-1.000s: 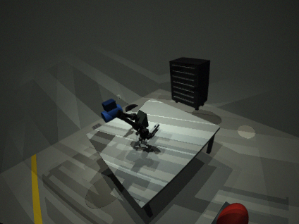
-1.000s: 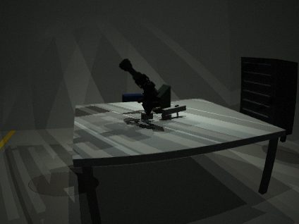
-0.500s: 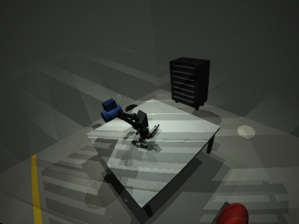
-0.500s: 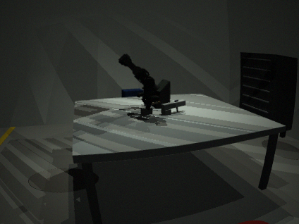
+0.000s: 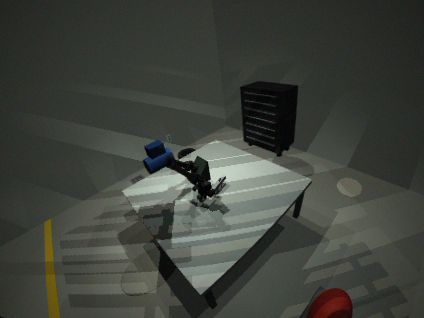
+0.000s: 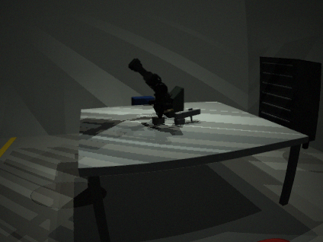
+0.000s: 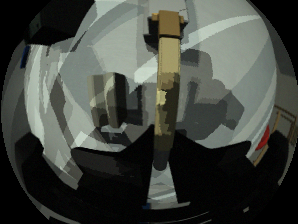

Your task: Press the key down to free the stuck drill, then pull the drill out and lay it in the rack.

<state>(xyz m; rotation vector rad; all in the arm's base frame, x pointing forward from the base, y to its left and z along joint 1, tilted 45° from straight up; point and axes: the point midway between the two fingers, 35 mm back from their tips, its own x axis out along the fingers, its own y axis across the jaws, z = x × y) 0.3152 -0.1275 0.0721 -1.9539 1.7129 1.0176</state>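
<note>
The drill lies 10 mm behind my gripper tip, 40 mm to the left of it and 40 mm above it. Also, from my gripper tip: small dark block (70 mm behind, 10 mm to the left, 30 mm below).
</note>
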